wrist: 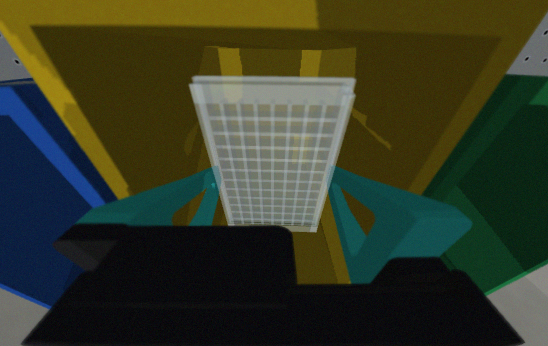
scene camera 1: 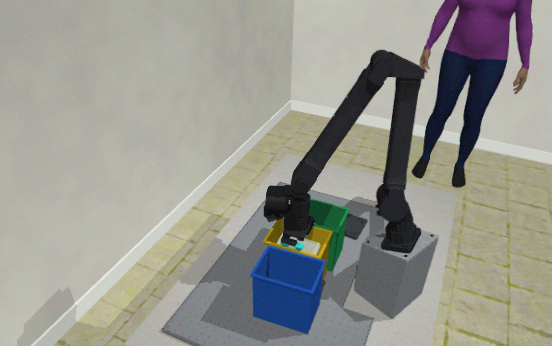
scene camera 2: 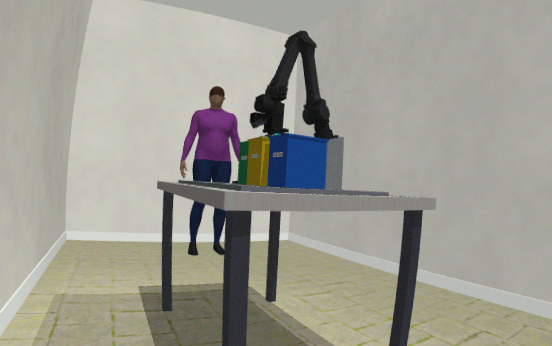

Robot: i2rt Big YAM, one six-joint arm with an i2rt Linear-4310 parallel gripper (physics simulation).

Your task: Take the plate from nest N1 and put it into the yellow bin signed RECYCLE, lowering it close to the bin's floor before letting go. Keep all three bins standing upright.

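Seen in the pictures: gripper, fingertip midpoint: (wrist: 273,172) (scene camera 1: 297,248); arm's base, link origin: (scene camera 1: 401,240).
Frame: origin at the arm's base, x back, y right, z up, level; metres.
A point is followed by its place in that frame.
The plate (scene camera 1: 312,245) @[z -0.081, x -0.250, y -0.070 m] (wrist: 275,160) @[z -0.076, x -0.306, y -0.102 m] is a pale, translucent, gridded rectangle. It lies level within the mouth of the yellow bin (scene camera 1: 325,231) @[z -0.038, x -0.225, y -0.036 m] (scene camera 2: 257,165) @[z -0.140, x -0.365, y -0.143 m] (wrist: 125,95) @[z -0.054, x -0.341, y -0.167 m], near rim height in scene camera 1 and well above the bin's floor. My gripper (scene camera 1: 299,242) @[z -0.089, x -0.288, y -0.101 m] (scene camera 2: 276,134) (wrist: 273,172) @[z -0.089, x -0.288, y -0.101 m] points down there. Its teal fingers are at the plate's two long sides and look shut on it; any thin gap is too small to tell. The yellow bin stands between the other two and looks upright. Its sign is too small to read. Nest N1 cannot be made out.
A blue bin (scene camera 1: 287,295) @[z -0.078, x -0.217, y -0.290 m] (scene camera 2: 305,162) @[z -0.126, x -0.243, y -0.294 m] (wrist: 30,165) @[z -0.098, x -0.263, y -0.295 m] and a green bin (scene camera 1: 339,240) @[z -0.118, x -0.201, y 0.037 m] (scene camera 2: 243,167) @[z -0.144, x -0.371, y 0.026 m] (wrist: 500,200) @[z -0.077, x -0.293, y 0.091 m] stand upright, close on either side. A dark flat pad (scene camera 1: 356,226) @[z -0.203, x -0.209, y 0.235 m] lies beyond the green bin. The arm's grey pedestal (scene camera 1: 387,280) @[z -0.094, x -0.001, y -0.079 m] is nearby. A person (scene camera 1: 482,45) (scene camera 2: 216,135) stands behind.
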